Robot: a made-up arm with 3 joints. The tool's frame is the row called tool.
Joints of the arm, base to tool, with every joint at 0 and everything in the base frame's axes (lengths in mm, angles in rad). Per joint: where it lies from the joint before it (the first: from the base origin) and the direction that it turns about. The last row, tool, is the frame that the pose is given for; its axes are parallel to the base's.
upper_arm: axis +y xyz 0 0 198.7
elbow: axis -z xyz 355.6 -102.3 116
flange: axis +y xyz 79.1 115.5 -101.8
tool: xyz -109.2 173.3 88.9
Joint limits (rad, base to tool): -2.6..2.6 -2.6..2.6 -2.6..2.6
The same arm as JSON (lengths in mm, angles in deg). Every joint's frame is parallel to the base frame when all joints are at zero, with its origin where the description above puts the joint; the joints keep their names.
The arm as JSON. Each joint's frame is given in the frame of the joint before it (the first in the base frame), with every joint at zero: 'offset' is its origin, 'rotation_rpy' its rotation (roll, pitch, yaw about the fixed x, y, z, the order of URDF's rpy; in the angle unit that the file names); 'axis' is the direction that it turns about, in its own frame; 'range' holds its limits. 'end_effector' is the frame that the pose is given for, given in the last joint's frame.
{"length_unit": "mm", "angle_unit": "deg", "chain": [{"id": "upper_arm", "offset": [0.0, 0.0, 198.7], "rotation_rpy": [0.0, 0.0, 0.0], "axis": "+y", "range": [-148.97, 148.97]}, {"id": "elbow", "offset": [355.6, -102.3, 116.0], "rotation_rpy": [0.0, 0.0, 0.0], "axis": "-z", "range": [-148.97, 148.97]}, {"id": "flange", "offset": [79.1, 115.5, -101.8], "rotation_rpy": [0.0, 0.0, 0.0], "axis": "+y", "range": [-148.97, 148.97]}], "end_effector": {"offset": [-109.2, 173.3, 88.9], "rotation_rpy": [0.0, 0.0, 0.0]}}
